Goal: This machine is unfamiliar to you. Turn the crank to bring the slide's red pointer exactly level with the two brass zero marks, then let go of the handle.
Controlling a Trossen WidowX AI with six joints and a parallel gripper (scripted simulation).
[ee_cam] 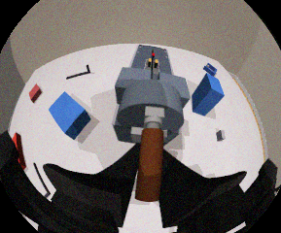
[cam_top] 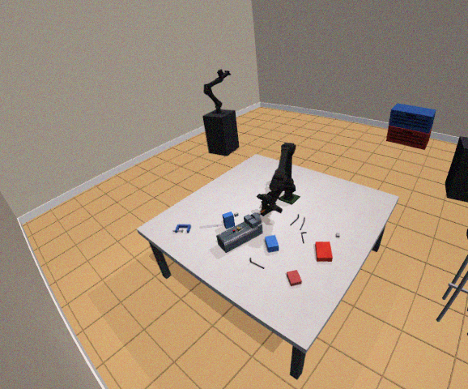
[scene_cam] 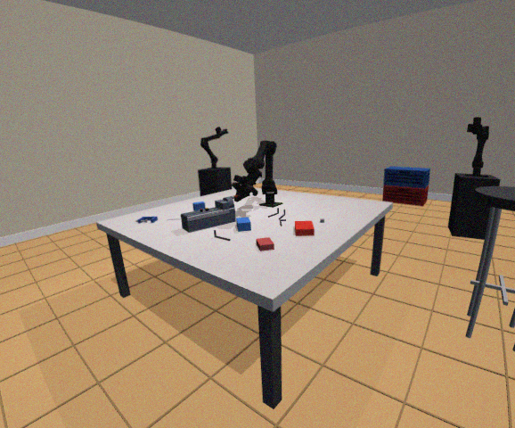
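Now: gripper tip 2 cm past the brown crank handle, 1 cm to the right of it and 2 cm below it. The rest, counted from my gripper tip: red pointer (18 cm ahead, 8 cm to the right, 1 cm below).
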